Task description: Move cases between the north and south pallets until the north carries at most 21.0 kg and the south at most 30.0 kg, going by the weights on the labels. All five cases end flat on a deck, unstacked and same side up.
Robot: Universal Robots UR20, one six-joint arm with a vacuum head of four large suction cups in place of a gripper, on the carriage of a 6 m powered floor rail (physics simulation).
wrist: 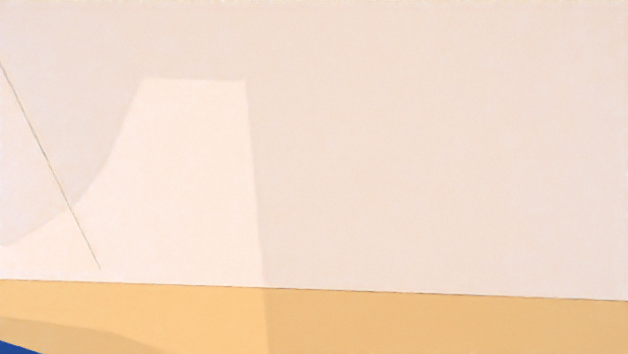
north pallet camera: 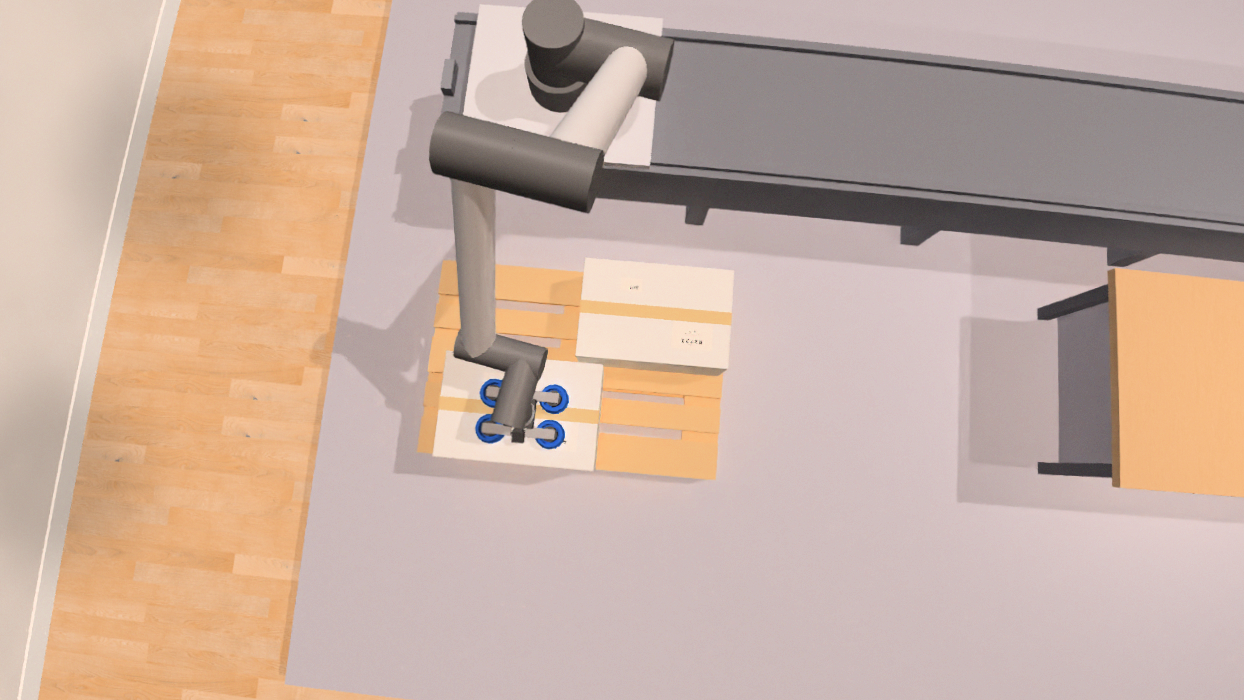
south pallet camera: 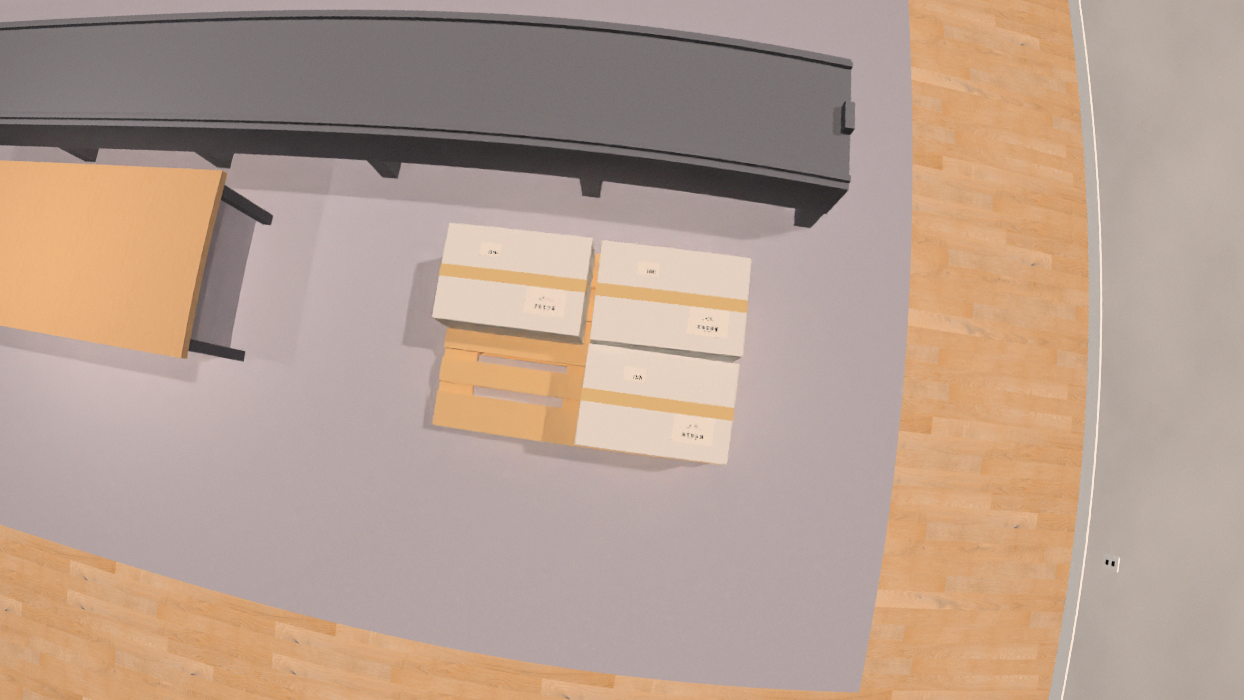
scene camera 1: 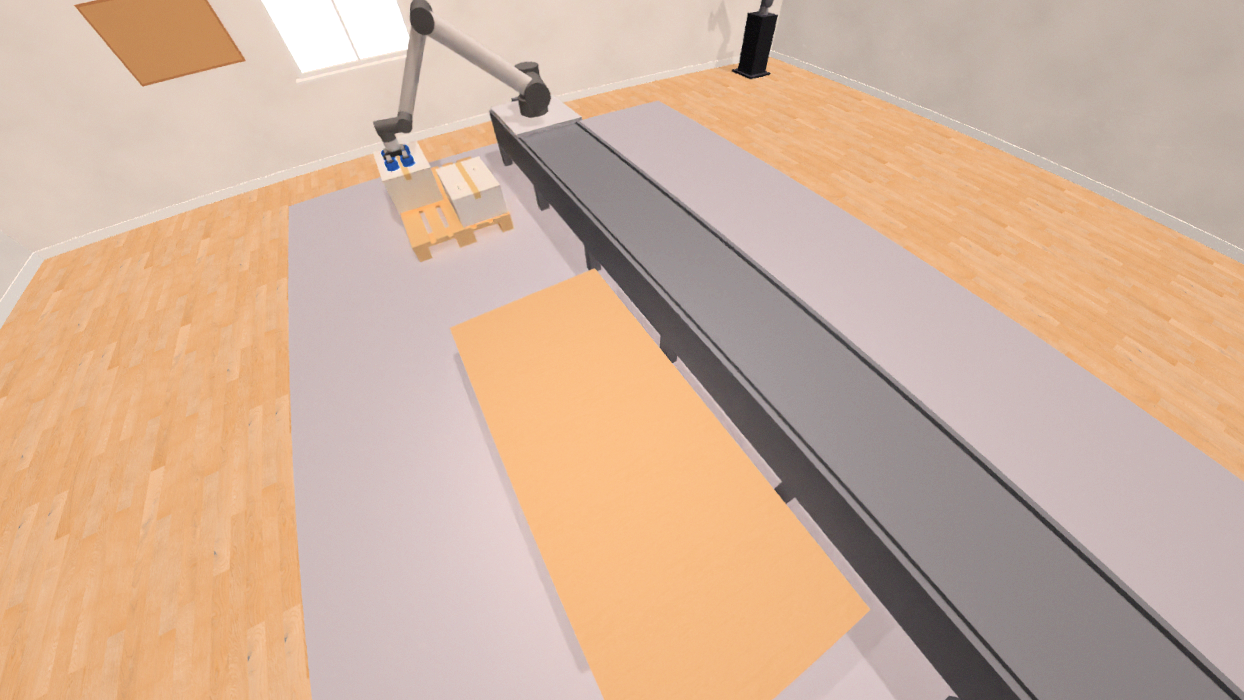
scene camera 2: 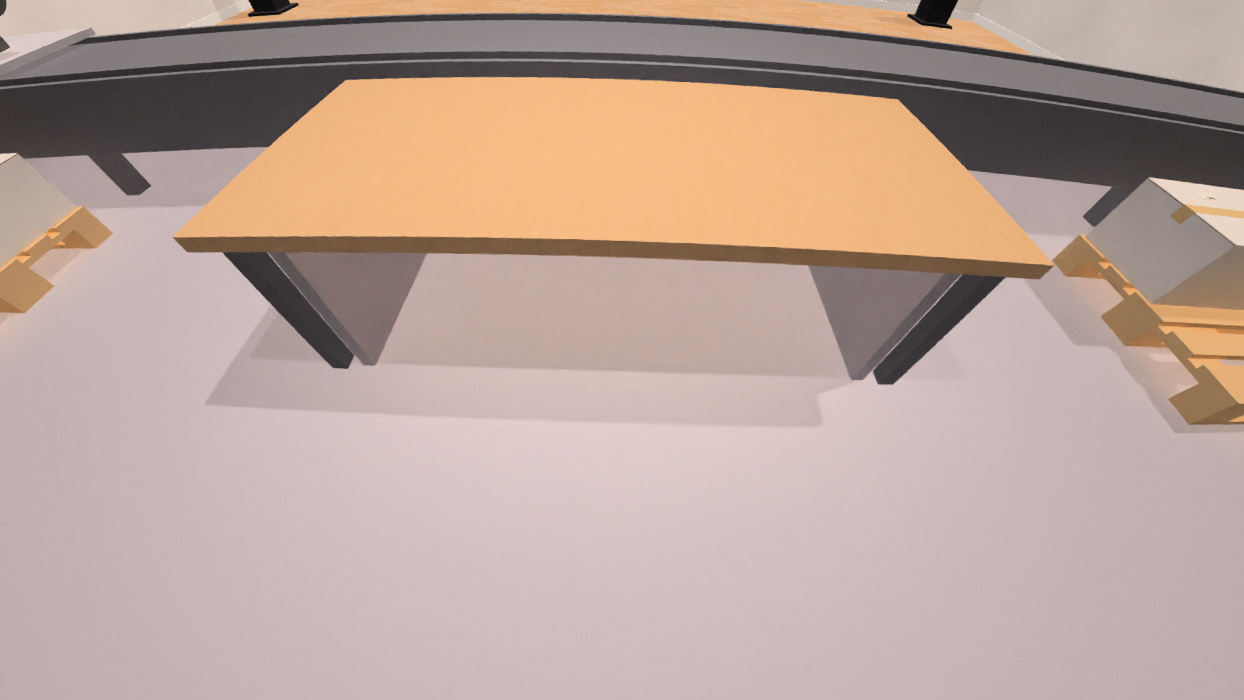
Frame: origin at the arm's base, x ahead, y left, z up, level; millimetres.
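Seen in the pictures: hand at its tool point: (wrist: pixel 322 250) (scene camera 1: pixel 400 163); arm's base at its link origin: (north pallet camera: pixel 562 82) (scene camera 1: pixel 534 111).
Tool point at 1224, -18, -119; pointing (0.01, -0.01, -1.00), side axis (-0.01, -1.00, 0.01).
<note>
Offsets run from my tool point to a thing's middle, as dx, dy, dz. "pt": to the spot under its first point. Level surfaces: height alone.
My gripper (scene camera 1: pixel 398 159) (north pallet camera: pixel 521 414), four blue suction cups, sits on top of a white taped case {-12, -20, -125} (scene camera 1: pixel 412 195) (north pallet camera: pixel 461 444) (wrist: pixel 400 150). The case is level over the north pallet {pt +74, +515, -307} (scene camera 1: pixel 419 228) (north pallet camera: pixel 656 457), at its outer far-end corner; whether it touches the deck I cannot tell. Another case {-426, +439, -183} (scene camera 1: pixel 480 205) (north pallet camera: pixel 626 332) lies flat on the diagonally opposite corner, rail side. On the south pallet (south pallet camera: pixel 487 417) (scene camera 2: pixel 1204 317) three cases lie flat: one (south pallet camera: pixel 469 304) rail side near the table, one (south pallet camera: pixel 626 323) rail side far end, one (south pallet camera: pixel 608 426) outer far end. Label weights are too small to read.
A wooden table {dz +79} (scene camera 1: pixel 643 470) (scene camera 2: pixel 608 165) (north pallet camera: pixel 1183 383) (south pallet camera: pixel 95 252) stands between the pallets. The floor rail (scene camera 1: pixel 782 330) (scene camera 2: pixel 608 34) (north pallet camera: pixel 869 113) (south pallet camera: pixel 434 78) runs alongside them. The white carriage (north pallet camera: pixel 639 143) is at the rail's north end. A black pedestal (scene camera 1: pixel 756 43) stands beyond the rail.
</note>
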